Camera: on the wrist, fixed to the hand. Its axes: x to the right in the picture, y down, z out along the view.
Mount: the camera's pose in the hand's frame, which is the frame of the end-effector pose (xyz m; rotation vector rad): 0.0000 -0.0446 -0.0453 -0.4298 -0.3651 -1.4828
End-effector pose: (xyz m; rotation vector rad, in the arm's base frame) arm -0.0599 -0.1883 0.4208 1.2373 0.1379 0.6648
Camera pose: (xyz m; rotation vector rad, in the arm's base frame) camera -0.0625 -0.1583 0.3648 0.5458 0.5028 -0.7850
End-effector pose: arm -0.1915 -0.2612 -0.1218 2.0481 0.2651 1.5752
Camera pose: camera -0.2267 -0.2106 -0.1373 1.1214 0.9168 0.2746
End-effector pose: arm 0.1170 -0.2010 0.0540 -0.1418 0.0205 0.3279
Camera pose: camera 0.1315 -0.2492 0.0152 -0.4731 -0.5015 -1.1369
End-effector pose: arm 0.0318 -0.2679 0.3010 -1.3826 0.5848 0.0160
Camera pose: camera 0.0300 -0.3191 0.3387 -1.8817 -0.8775 -0.8137
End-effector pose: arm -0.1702 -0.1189 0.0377 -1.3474 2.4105 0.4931
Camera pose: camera -0.1372 -0.1613 0.0717 -2.4137 0.5845 0.6737
